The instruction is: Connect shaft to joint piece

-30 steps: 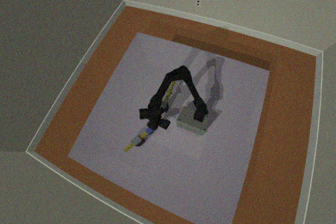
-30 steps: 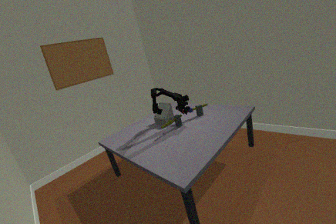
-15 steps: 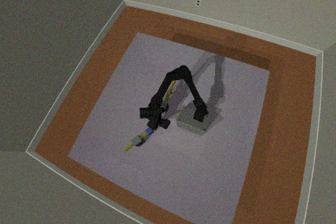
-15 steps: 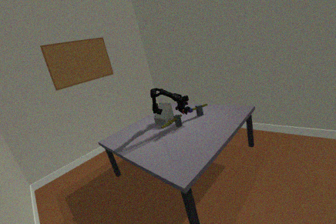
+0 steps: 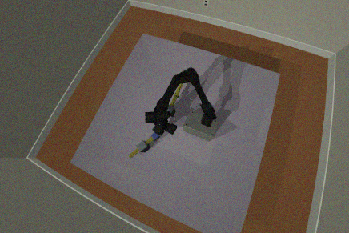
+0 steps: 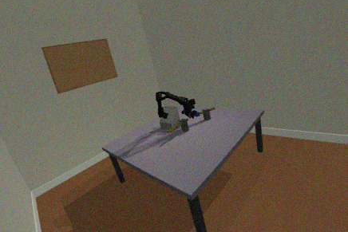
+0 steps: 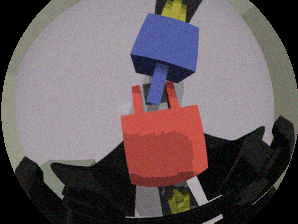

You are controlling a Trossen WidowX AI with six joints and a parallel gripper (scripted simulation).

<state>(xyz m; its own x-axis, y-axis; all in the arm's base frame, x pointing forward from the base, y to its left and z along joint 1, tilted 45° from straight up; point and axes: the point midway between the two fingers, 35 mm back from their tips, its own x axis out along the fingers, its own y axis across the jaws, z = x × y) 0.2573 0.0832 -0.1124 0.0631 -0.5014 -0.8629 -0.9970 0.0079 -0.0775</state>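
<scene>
The red square joint piece is 10 mm to the left of my gripper tip and 30 mm above it.
</scene>
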